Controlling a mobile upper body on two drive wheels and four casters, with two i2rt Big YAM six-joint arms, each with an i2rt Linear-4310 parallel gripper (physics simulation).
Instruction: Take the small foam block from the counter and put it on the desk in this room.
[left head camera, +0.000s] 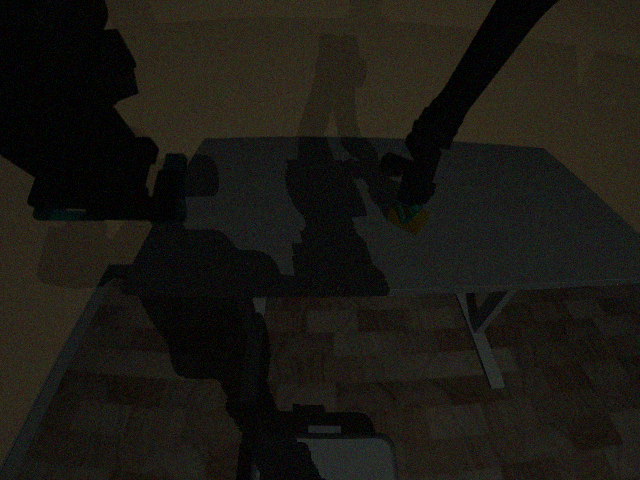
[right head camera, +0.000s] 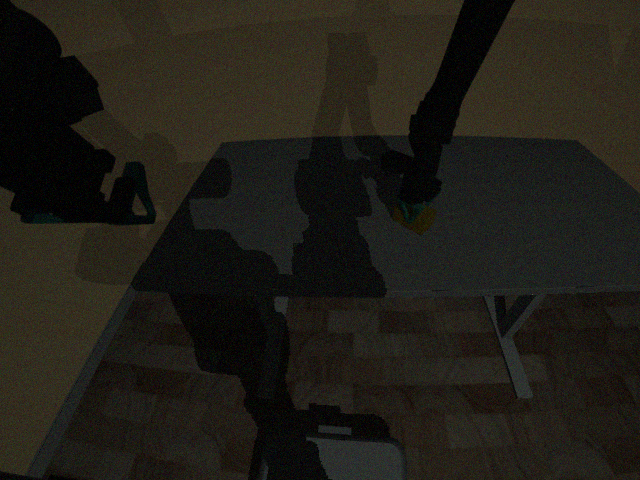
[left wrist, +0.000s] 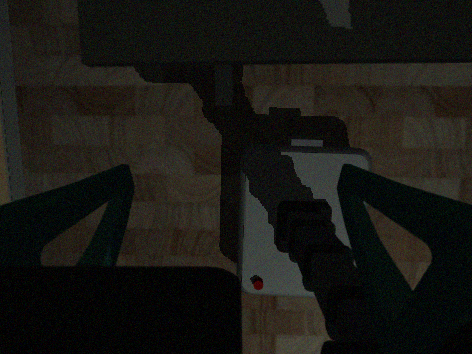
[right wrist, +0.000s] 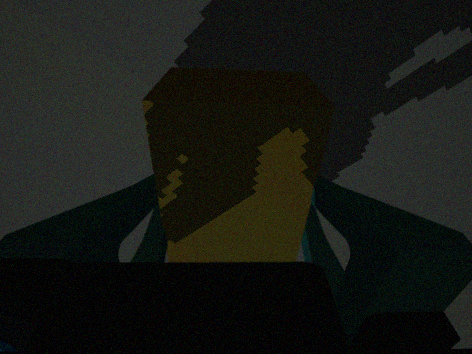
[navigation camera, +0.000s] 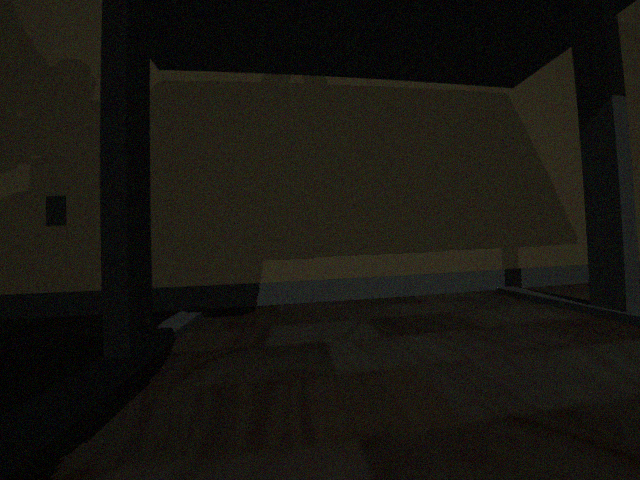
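Observation:
The small foam block is yellow-orange. My right gripper is shut on it, with one finger on each side. The block is over the grey desk, right of the middle in both head views; whether it touches the top is unclear. My left gripper is open and empty. In the left head view it is at the left, by the desk's left edge. In the left wrist view the robot's white base lies beneath it. The counter is not recognizable.
The room is very dark. A tan wall stands behind the desk and at the left. Desk legs stand on the wood floor. Robot shadows cover the desk's left part.

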